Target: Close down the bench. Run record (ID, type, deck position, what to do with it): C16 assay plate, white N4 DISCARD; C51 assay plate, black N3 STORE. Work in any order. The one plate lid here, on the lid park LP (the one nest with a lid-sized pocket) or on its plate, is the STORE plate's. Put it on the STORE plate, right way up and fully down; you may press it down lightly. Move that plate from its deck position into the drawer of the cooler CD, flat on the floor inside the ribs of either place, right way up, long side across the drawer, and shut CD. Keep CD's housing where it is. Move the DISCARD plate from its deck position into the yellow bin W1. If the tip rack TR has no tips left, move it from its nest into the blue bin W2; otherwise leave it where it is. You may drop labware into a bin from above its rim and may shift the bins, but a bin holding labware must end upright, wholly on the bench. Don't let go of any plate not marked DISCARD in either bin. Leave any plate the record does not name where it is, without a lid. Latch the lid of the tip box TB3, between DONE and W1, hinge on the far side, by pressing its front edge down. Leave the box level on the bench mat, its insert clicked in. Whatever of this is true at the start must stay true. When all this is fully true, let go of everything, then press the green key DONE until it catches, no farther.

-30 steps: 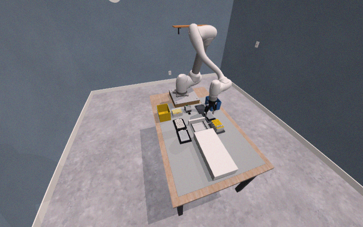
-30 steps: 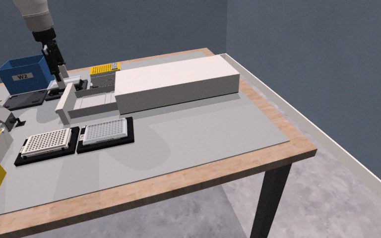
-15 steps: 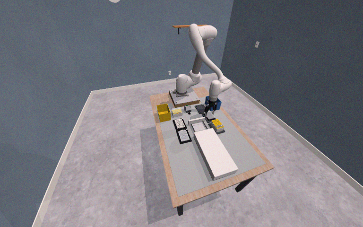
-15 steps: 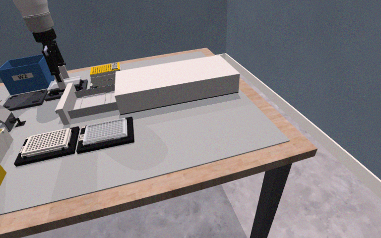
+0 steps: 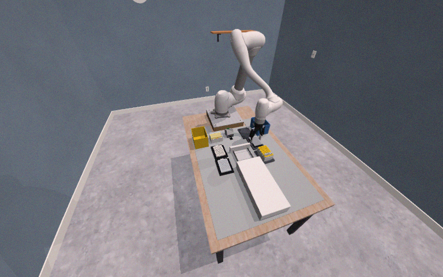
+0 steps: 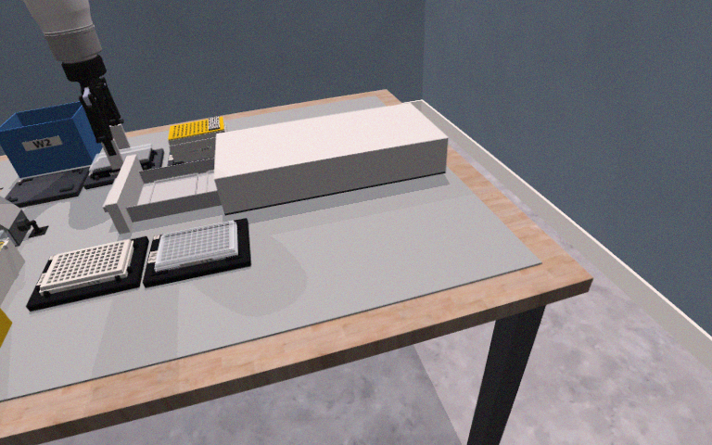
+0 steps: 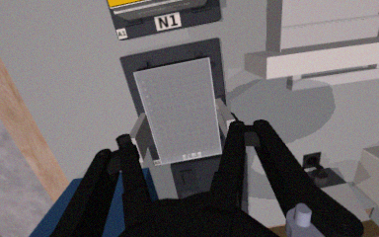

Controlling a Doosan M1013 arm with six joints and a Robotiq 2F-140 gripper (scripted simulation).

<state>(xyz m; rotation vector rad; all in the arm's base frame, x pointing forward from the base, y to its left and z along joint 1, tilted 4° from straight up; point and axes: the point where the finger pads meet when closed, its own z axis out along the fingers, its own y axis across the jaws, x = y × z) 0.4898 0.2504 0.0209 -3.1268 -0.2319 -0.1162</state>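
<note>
The grey plate lid lies 2 cm below my hand. Round my hand: blue bin W2: 20 cm behind, 11 cm to the left, 2 cm below; then black plate: 4 cm below; then yellow tip rack TR: 17 cm ahead, 1 cm to the left.
</note>
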